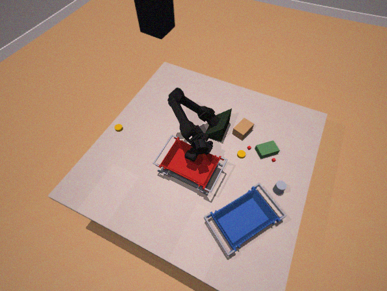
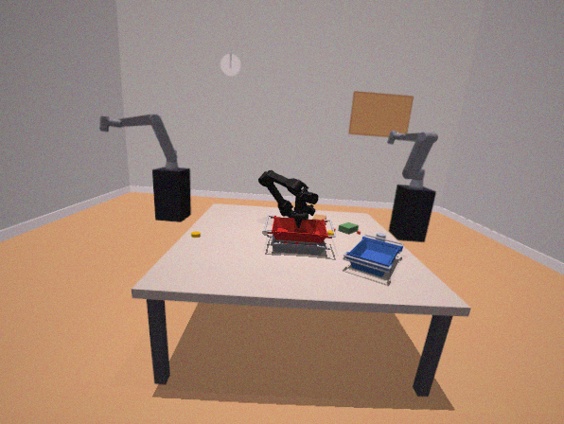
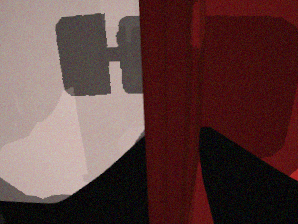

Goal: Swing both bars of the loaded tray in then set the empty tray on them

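My gripper tip is now 8 cm short of the red tray and 3 cm below it. Round my gripper tip: grey cylinder: 49 cm to the left, 6 cm below, 6 cm behind; green block: 35 cm to the left, 28 cm behind, 7 cm below; tan box: 35 cm behind, 15 cm to the left, 6 cm below.
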